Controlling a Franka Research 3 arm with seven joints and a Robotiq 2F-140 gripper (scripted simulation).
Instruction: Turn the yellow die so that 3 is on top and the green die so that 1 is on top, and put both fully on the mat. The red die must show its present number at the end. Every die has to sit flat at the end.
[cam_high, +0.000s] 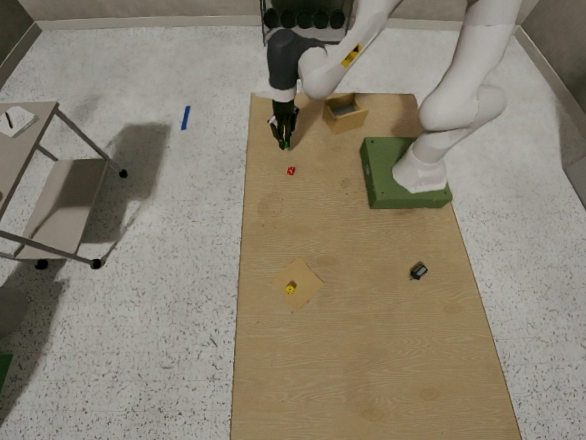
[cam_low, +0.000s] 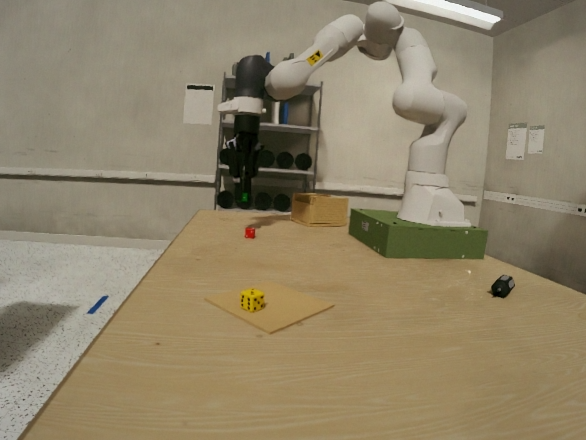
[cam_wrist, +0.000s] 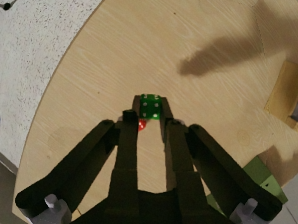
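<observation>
Now: hand 2 cm above the green die. The rest, counted from my hand: wooden box (28 cm behind, 25 cm to the right, 8 cm below); then tan mat (6 cm behind, 55 cm to the left, 13 cm below); then red die (3 cm behind, 6 cm to the left, 12 cm below).
</observation>
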